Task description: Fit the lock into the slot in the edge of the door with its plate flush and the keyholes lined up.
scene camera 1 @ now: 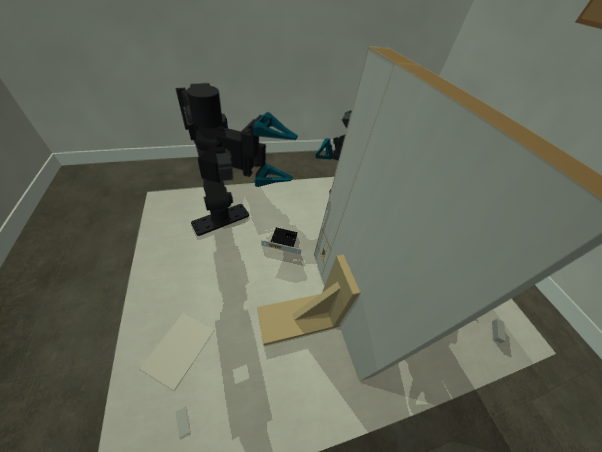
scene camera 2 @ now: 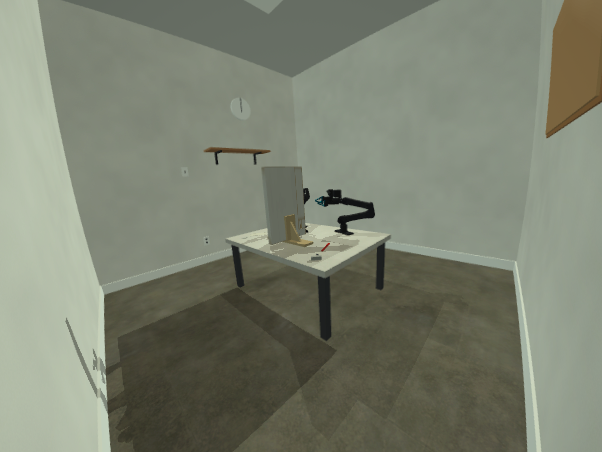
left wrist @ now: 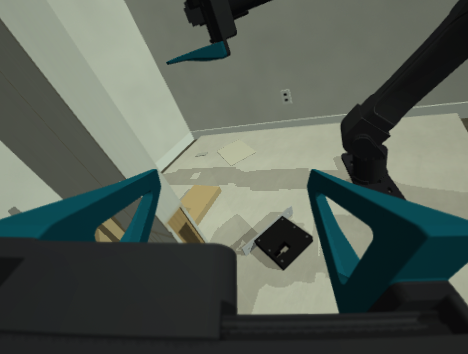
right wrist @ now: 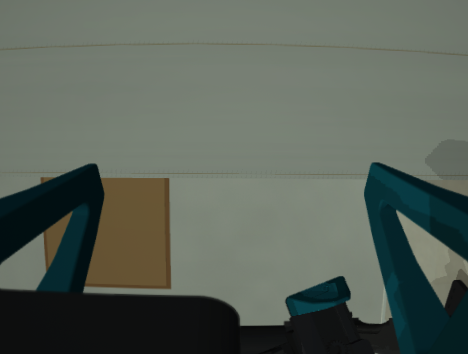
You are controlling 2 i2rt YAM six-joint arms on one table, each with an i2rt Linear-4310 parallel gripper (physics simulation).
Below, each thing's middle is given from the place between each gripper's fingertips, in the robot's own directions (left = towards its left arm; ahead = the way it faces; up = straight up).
My right gripper is now 19 cm short of the grey door (scene camera 2: 283, 186), 11 cm to the right of it and 9 cm above it. From my right hand the other things lie so: black lock (left wrist: 281, 232): 9 cm behind, 2 cm to the left, 39 cm below; wooden bracket (scene camera 1: 286, 320): 19 cm ahead, 11 cm to the left, 30 cm below.
The black lock lies 60 mm ahead of my left hand, 150 mm to the right of it and 270 mm below it. From my left hand the other things lie so: wooden bracket: 340 mm ahead, 50 mm to the right, 190 mm below; grey door: 340 mm ahead, 50 mm to the right, 20 mm above.
